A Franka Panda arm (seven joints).
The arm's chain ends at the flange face. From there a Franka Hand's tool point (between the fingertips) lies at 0.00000 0.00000 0.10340 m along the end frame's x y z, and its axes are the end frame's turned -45 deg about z.
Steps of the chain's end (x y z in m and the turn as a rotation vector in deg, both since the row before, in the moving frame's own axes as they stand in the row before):
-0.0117 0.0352 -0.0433 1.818 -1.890 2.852
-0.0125 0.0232 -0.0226 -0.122 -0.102 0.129
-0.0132 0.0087 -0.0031 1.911 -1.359 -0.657
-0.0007 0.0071 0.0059 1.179 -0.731 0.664
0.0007 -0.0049 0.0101 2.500 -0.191 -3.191
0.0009 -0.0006 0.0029 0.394 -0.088 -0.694
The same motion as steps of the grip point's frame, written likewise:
-0.0331 0.0119 -0.0434 2.622 -0.051 2.852
-0.0255 0.0076 -0.0226 -0.014 -0.158 0.129
-0.0148 -0.0074 -0.0032 2.312 0.390 -0.657
-0.0049 0.0021 0.0059 1.351 0.317 0.664
0.0068 -0.0065 0.0100 1.903 1.633 -3.191
0.0014 -0.0004 0.0029 0.341 0.216 -0.694

